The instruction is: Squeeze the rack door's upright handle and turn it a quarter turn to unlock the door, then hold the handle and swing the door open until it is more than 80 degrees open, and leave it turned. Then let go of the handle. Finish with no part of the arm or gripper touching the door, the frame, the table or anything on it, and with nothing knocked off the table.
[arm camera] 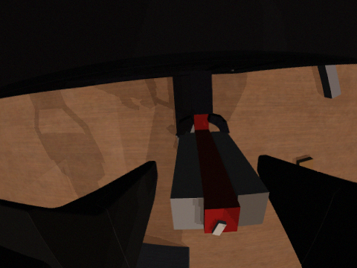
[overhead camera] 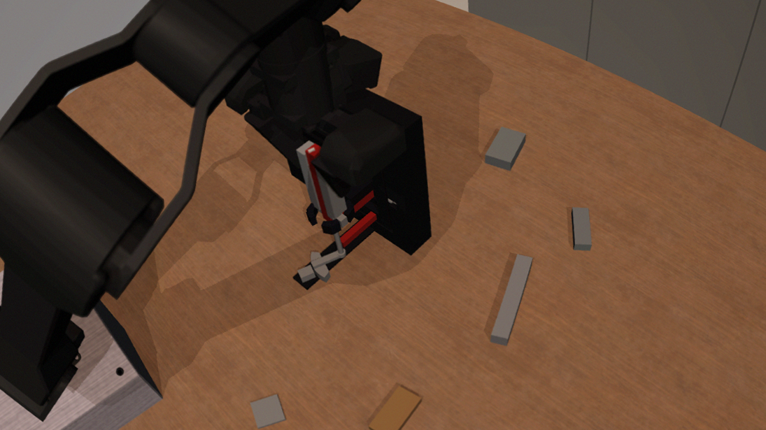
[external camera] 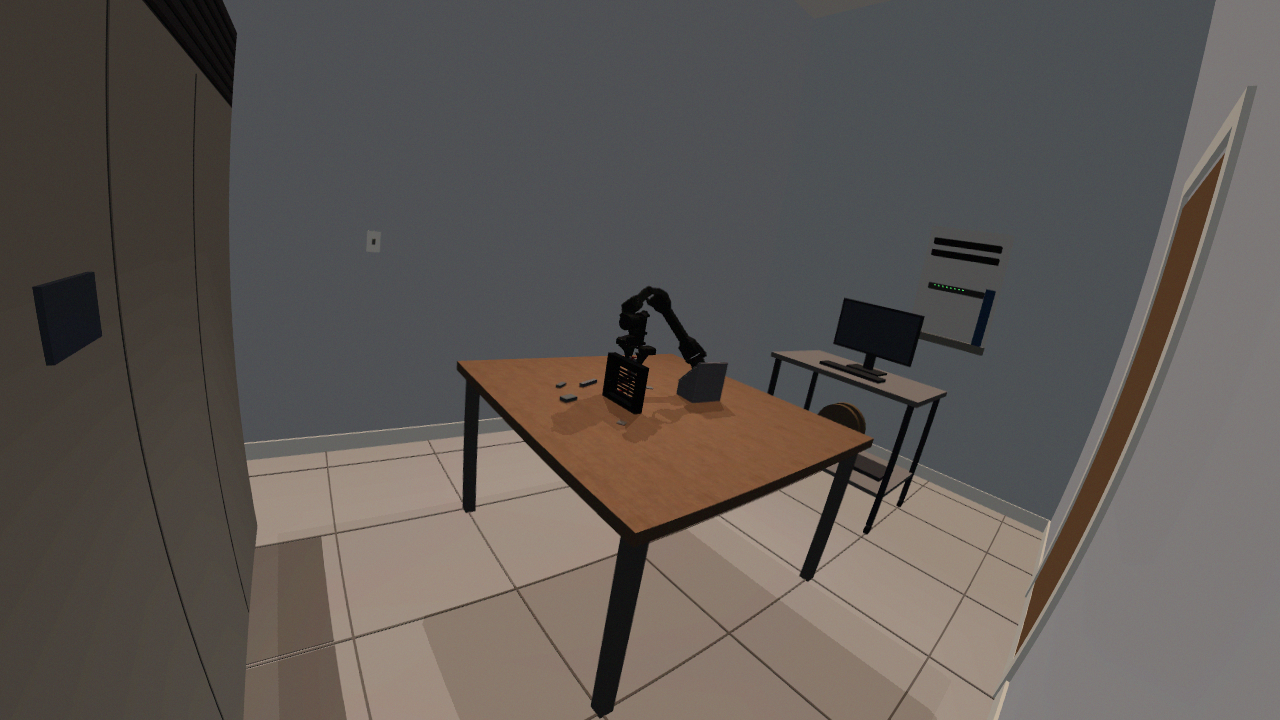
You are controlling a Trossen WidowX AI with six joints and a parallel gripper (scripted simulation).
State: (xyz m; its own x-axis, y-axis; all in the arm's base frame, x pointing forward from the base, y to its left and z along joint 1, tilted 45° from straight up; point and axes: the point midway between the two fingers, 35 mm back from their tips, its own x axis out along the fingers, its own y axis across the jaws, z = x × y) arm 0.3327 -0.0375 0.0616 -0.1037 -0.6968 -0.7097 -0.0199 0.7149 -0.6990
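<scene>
Right now the handle is 10 mm behind my gripper tip and 30 mm below it. Round my gripper tip: brown tile 100 mm behind, 170 mm to the right, 130 mm below; small grey block 210 mm ahead, 180 mm to the right, 130 mm below; long grey bar 80 mm ahead, 180 mm to the right, 120 mm below.
</scene>
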